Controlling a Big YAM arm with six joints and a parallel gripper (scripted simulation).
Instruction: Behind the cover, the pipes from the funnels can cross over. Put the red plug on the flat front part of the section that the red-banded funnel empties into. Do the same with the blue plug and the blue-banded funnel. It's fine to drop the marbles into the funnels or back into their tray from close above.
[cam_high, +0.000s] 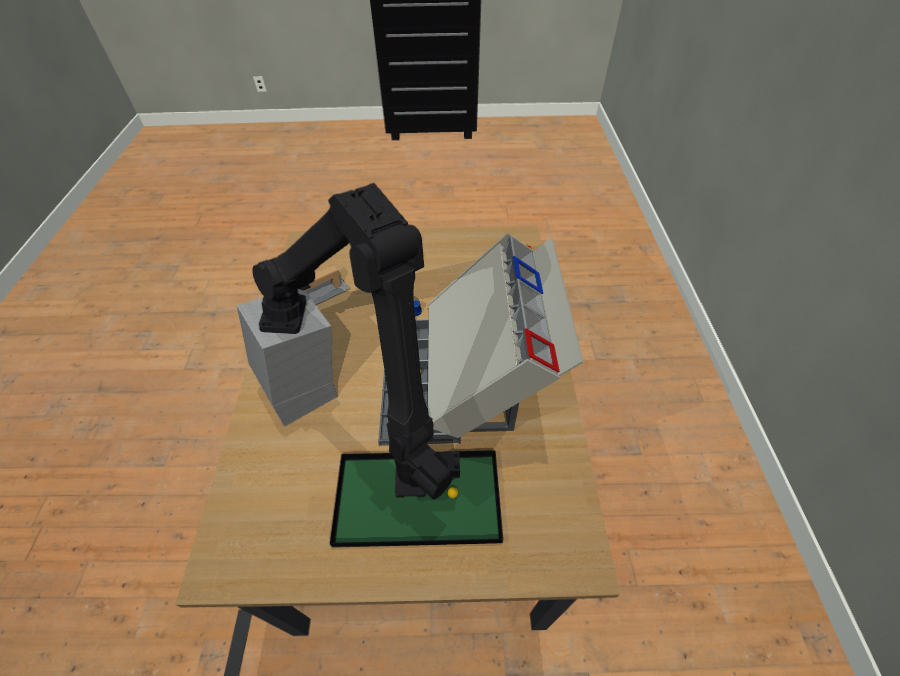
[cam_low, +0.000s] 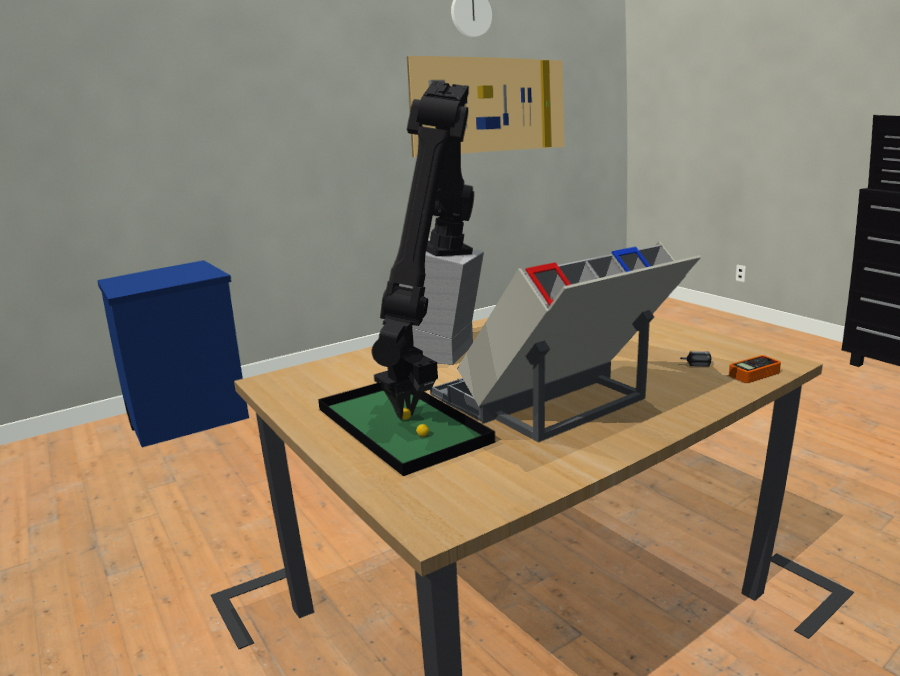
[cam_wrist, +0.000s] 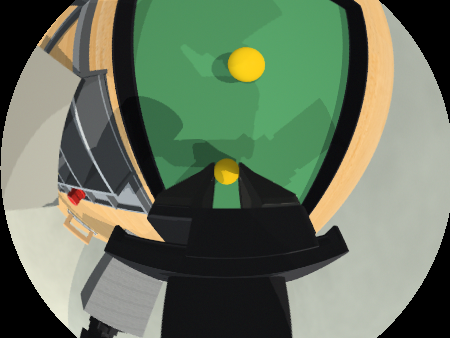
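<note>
My hand is 20 mm to the left of the green marble tray, 10 mm short of it and 10 mm above it. Also, from my hand: grey cover 310 mm to the left, 190 mm above, 140 mm ahead; then small black object 720 mm to the left, 220 mm ahead.
</note>
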